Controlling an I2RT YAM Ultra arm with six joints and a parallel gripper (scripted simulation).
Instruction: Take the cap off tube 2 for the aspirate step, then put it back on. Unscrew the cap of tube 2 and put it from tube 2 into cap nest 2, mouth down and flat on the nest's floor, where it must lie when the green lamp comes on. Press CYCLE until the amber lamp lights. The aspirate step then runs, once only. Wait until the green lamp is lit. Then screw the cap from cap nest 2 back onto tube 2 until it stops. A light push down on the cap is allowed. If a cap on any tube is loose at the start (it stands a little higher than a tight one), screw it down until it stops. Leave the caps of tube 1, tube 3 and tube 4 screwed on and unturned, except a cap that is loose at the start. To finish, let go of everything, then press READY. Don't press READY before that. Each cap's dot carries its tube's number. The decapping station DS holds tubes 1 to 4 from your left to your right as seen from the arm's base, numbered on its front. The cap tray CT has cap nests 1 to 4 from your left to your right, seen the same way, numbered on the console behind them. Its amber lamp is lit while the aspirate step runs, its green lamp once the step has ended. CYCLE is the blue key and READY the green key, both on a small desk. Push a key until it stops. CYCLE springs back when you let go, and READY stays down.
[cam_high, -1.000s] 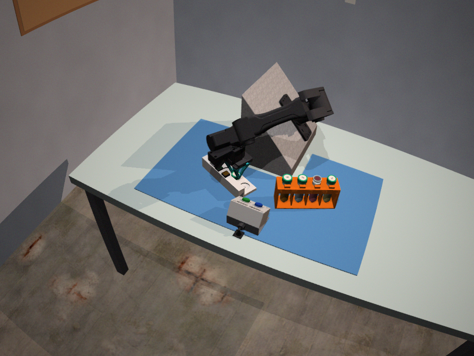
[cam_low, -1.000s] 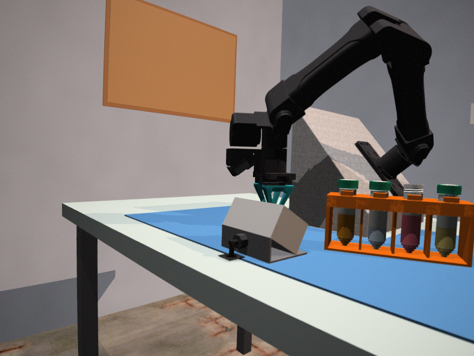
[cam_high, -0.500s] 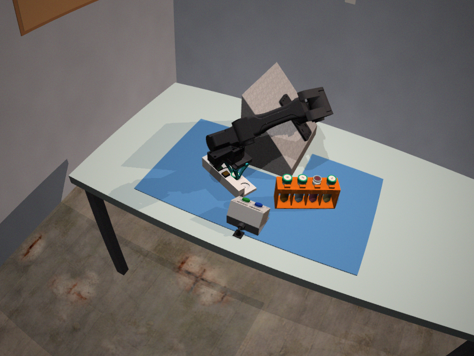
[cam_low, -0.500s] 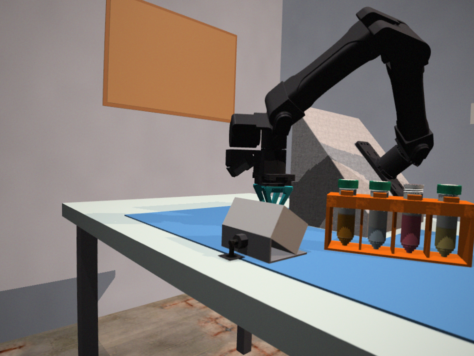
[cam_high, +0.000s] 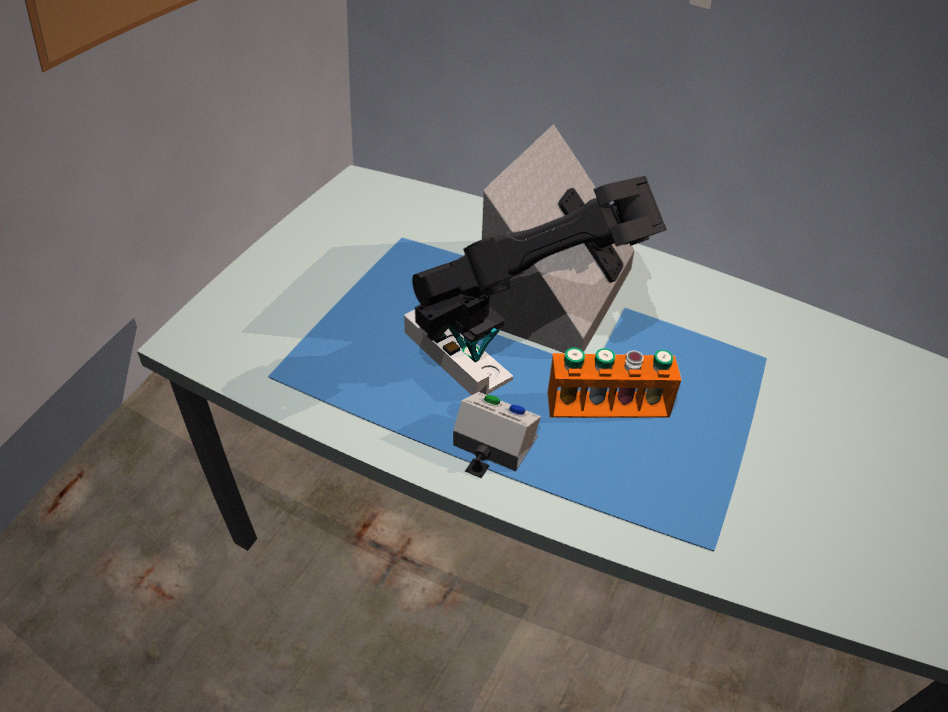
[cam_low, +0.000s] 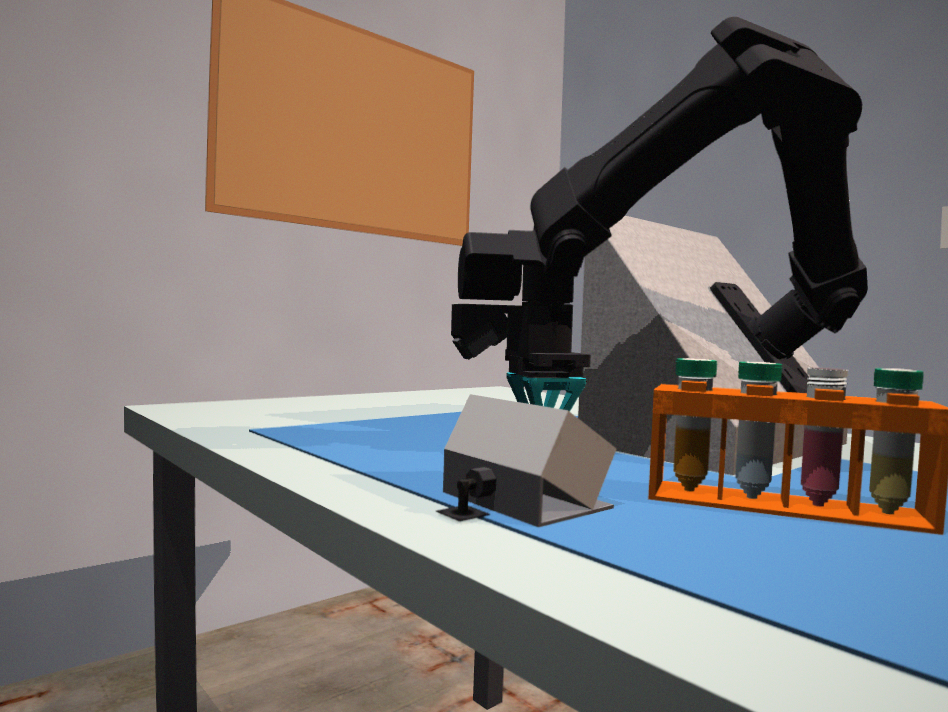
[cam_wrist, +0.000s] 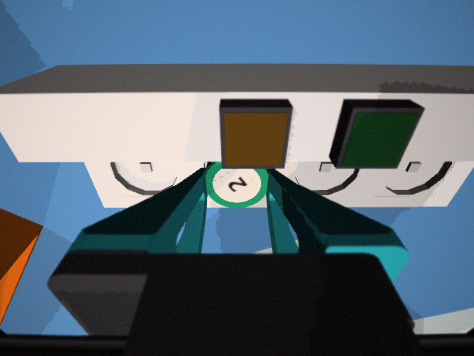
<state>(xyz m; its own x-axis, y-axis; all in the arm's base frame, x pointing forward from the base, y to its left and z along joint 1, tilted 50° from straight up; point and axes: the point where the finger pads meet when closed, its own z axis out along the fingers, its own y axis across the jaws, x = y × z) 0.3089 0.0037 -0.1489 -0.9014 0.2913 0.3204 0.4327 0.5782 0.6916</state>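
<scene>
Now: the cap 2 1 cm below my hand. Also, from my hand: cap 3 (24 cm to the left, 9 cm above); then cap 4 (20 cm to the left, 9 cm above, 2 cm ahead); then key desk (15 cm ahead, 12 cm to the left, 3 cm above).
</scene>
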